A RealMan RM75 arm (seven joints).
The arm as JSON. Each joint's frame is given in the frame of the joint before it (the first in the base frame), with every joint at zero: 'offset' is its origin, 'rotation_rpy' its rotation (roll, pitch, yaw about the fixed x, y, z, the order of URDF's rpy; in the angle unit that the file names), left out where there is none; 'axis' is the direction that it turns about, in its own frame. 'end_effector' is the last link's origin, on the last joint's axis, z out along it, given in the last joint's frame.
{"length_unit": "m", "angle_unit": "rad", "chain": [
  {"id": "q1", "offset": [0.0, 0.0, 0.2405], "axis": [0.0, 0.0, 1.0]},
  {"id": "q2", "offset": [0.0, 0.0, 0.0], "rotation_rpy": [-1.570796, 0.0, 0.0], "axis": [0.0, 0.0, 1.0]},
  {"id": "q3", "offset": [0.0, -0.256, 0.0], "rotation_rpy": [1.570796, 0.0, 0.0], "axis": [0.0, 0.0, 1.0]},
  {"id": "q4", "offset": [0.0, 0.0, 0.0], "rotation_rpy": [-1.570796, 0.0, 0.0], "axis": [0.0, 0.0, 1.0]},
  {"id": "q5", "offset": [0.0, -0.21, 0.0], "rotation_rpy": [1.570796, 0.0, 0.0], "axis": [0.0, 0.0, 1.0]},
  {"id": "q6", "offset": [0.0, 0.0, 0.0], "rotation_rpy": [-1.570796, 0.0, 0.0], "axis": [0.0, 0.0, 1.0]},
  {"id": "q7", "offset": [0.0, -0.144, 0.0], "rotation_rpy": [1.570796, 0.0, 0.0], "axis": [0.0, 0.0, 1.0]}
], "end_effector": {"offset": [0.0, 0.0, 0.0]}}
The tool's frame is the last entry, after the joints.
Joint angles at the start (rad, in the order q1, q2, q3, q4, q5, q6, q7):
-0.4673, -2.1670, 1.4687, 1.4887, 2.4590, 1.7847, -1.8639
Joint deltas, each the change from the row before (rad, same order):
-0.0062, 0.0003, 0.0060, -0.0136, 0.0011, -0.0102, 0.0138
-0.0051, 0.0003, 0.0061, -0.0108, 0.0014, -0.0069, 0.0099
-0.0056, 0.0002, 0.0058, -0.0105, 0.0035, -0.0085, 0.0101
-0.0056, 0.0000, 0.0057, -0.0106, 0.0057, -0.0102, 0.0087
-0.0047, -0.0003, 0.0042, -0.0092, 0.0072, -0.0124, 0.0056
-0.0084, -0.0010, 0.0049, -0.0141, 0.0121, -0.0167, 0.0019
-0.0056, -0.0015, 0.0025, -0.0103, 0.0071, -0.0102, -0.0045
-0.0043, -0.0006, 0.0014, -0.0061, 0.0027, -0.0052, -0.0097
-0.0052, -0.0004, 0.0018, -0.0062, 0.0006, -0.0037, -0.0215
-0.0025, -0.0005, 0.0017, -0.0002, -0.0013, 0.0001, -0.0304
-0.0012, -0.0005, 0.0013, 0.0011, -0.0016, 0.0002, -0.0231
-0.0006, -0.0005, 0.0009, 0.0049, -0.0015, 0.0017, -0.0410
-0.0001, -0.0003, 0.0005, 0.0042, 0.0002, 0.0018, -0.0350
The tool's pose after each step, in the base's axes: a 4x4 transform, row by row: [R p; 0 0 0 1], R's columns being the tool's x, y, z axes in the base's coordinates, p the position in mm. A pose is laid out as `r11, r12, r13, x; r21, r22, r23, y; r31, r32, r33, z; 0, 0, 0, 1`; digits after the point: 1 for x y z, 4 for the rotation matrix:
0.9470, -0.0140, -0.3210, -164.7; -0.0403, -0.9963, -0.0755, 283.6; -0.3187, 0.0845, -0.9441, -33.8; 0, 0, 0, 1
0.9456, -0.0246, -0.3245, -164.8; -0.0527, -0.9955, -0.0783, 284.3; -0.3211, 0.0911, -0.9426, -35.8; 0, 0, 0, 1
0.9435, -0.0362, -0.3293, -164.9; -0.0655, -0.9948, -0.0783, 285.3; -0.3247, 0.0955, -0.9410, -37.8; 0, 0, 0, 1
0.9409, -0.0468, -0.3355, -165.3; -0.0766, -0.9942, -0.0761, 286.7; -0.3300, 0.0973, -0.9390, -39.8; 0, 0, 0, 1
0.9383, -0.0548, -0.3413, -165.7; -0.0834, -0.9941, -0.0699, 288.5; -0.3355, 0.0941, -0.9373, -41.4; 0, 0, 0, 1
0.9344, -0.0605, -0.3510, -166.2; -0.0874, -0.9943, -0.0611, 291.2; -0.3453, 0.0878, -0.9344, -43.7; 0, 0, 0, 1
0.9327, -0.0578, -0.3560, -166.5; -0.0835, -0.9949, -0.0572, 292.8; -0.3509, 0.0831, -0.9327, -45.5; 0, 0, 0, 1
0.9323, -0.0504, -0.3582, -166.3; -0.0752, -0.9956, -0.0556, 293.7; -0.3538, 0.0787, -0.9320, -46.5; 0, 0, 0, 1
0.9326, -0.0326, -0.3594, -165.7; -0.0564, -0.9968, -0.0559, 294.5; -0.3564, 0.0724, -0.9315, -47.6; 0, 0, 0, 1
0.9334, -0.0075, -0.3587, -164.6; -0.0298, -0.9979, -0.0567, 294.5; -0.3575, 0.0636, -0.9317, -48.1; 0, 0, 0, 1
0.9339, 0.0113, -0.3574, -163.7; -0.0097, -0.9983, -0.0569, 294.5; -0.3574, 0.0567, -0.9322, -48.3; 0, 0, 0, 1
0.9335, 0.0449, -0.3558, -162.3; 0.0268, -0.9981, -0.0557, 294.4; -0.3576, 0.0424, -0.9329, -48.1; 0, 0, 0, 1
0.9316, 0.0743, -0.3557, -161.5; 0.0587, -0.9968, -0.0544, 294.3; -0.3586, 0.0298, -0.9330, -47.8; 0, 0, 0, 1

